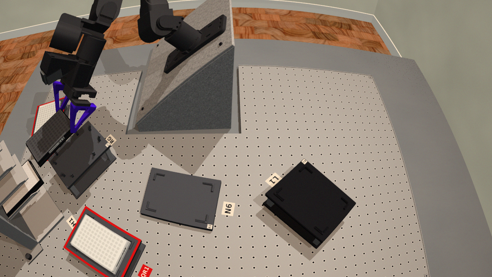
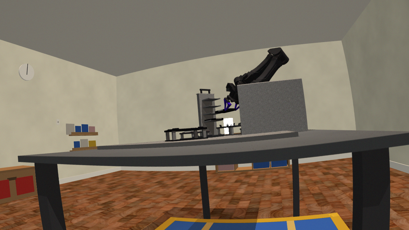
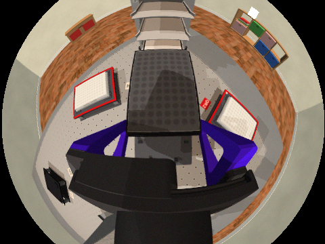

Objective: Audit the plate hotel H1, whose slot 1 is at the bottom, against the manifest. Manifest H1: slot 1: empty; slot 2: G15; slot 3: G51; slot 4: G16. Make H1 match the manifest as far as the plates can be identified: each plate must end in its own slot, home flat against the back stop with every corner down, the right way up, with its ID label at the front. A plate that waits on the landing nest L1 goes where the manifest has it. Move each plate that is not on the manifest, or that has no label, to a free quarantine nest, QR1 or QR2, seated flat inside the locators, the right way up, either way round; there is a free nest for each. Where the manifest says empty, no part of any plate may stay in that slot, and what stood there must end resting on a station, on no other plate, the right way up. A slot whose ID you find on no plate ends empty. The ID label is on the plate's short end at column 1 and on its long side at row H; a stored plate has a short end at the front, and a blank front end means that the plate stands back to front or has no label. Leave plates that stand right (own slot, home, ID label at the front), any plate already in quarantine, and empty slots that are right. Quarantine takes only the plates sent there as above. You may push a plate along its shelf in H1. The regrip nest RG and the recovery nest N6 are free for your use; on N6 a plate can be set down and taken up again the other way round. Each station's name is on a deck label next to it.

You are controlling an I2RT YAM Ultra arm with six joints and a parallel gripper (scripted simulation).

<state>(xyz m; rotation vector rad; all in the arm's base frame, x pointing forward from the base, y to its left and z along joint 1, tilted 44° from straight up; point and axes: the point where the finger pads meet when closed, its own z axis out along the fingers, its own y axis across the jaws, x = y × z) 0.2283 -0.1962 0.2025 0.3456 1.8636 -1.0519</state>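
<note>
Right now the regrip nest RG is 110 mm below my hand, 10 mm to the right of it and 10 mm ahead of it. The rest, counted from my hand: plate hotel H1: 220 mm ahead, 170 mm to the right, 10 mm below; then quarantine nest QR2: 180 mm to the right, 130 mm below, 110 mm behind; then quarantine nest QR1: 230 mm ahead, 130 mm below, 100 mm to the left.
</note>
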